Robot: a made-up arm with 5 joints. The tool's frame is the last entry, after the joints.
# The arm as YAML. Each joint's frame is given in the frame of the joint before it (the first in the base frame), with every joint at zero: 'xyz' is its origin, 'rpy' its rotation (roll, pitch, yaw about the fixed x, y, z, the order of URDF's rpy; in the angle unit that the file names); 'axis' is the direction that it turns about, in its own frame. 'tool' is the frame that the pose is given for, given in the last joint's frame.
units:
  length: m
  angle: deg
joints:
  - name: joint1
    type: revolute
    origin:
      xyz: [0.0, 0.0, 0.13]
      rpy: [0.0, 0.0, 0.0]
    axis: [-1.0, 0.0, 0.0]
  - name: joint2
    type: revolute
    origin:
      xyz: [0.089, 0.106, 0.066]
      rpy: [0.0, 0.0, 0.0]
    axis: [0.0, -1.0, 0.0]
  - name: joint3
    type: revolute
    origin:
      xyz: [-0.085, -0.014, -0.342]
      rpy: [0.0, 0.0, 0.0]
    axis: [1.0, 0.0, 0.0]
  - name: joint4
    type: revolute
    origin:
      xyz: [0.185, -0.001, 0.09]
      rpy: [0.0, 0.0, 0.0]
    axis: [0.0, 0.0, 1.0]
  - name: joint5
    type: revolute
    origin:
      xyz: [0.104, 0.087, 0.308]
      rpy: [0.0, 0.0, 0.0]
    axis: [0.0, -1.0, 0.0]
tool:
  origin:
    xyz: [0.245, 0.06, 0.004]
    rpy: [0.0, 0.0, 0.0]
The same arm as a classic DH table. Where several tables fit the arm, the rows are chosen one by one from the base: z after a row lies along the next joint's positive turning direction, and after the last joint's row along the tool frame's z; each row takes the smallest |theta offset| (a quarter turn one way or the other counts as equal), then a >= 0, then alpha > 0; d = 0 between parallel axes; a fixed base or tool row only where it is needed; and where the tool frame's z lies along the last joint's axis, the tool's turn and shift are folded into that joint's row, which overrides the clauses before.
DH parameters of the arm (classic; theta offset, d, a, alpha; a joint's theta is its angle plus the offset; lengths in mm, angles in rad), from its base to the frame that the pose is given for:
base (fixed): -1.5708 130 0 1.5708
joint1: 1.5708 -89 66 1.5708
joint2: 0 -92 -342 1.5708
joint3: 1.5708 100 1 1.5708
joint4: 1.5708 398 104 1.5708
joint5: 0 -147 245 -1.5708
tool (fixed): 0 4 0 0

